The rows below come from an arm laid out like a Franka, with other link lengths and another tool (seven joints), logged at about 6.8 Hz.
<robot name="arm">
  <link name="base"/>
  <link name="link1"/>
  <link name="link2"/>
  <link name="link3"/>
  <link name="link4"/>
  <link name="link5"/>
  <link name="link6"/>
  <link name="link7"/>
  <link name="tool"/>
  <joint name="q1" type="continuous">
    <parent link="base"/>
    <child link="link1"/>
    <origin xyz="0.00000 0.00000 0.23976" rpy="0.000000 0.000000 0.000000"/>
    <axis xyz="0 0 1"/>
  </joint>
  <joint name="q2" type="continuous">
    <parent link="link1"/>
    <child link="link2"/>
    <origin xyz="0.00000 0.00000 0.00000" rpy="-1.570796 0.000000 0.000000"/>
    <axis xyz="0 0 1"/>
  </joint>
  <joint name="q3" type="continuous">
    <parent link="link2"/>
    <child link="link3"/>
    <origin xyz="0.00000 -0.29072 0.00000" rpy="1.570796 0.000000 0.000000"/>
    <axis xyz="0 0 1"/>
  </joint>
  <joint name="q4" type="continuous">
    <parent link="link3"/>
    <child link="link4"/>
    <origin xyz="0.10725 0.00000 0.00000" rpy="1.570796 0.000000 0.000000"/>
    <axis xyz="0 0 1"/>
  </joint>
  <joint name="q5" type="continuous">
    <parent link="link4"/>
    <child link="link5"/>
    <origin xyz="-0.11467 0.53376 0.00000" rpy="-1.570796 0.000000 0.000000"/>
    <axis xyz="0 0 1"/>
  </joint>
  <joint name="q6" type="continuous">
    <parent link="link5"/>
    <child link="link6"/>
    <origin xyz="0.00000 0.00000 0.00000" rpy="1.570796 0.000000 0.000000"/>
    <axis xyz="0 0 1"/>
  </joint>
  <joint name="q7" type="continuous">
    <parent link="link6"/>
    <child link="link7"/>
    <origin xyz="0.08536 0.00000 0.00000" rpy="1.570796 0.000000 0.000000"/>
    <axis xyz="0 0 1"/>
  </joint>
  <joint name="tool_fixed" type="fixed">
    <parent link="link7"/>
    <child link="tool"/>
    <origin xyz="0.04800 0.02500 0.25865" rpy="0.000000 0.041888 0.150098"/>
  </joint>
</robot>
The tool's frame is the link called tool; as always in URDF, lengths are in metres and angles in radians. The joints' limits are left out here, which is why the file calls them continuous.
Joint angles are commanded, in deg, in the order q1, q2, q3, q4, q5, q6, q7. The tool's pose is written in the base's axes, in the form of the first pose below.
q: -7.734, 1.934, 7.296, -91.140, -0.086, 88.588, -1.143
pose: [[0.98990 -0.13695 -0.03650 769.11], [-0.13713 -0.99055 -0.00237 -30.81], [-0.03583 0.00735 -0.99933 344.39], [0 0 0 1]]
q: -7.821, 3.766, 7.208, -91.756, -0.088, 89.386, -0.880
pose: [[0.98740 -0.14428 -0.06500 773.40], [-0.14448 -0.98951 0.00178 -33.76], [-0.06458 0.00764 -0.99788 314.35], [0 0 0 1]]
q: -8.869, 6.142, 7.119, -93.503, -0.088, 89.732, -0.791
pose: [[0.97776 -0.16450 -0.13007 769.17], [-0.16461 -0.98631 0.00999 -49.11], [-0.12993 0.01164 -0.99145 263.49], [0 0 0 1]]
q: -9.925, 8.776, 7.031, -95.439, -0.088, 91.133, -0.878
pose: [[0.96600 -0.18183 -0.18378 765.41], [-0.18112 -0.98324 0.02076 -63.90], [-0.18448 0.01323 -0.98275 209.04], [0 0 0 1]]
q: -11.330, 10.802, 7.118, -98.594, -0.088, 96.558, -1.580
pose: [[0.96477 -0.19344 -0.17834 770.84], [-0.19121 -0.98110 0.02978 -80.59], [-0.18073 0.00537 -0.98352 154.76], [0 0 0 1]]
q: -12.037, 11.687, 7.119, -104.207, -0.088, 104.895, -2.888
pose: [[0.97193 -0.18454 -0.14593 772.41], [-0.18177 -0.98281 0.03220 -87.75], [-0.14937 -0.00477 -0.98877 93.91], [0 0 0 1]]
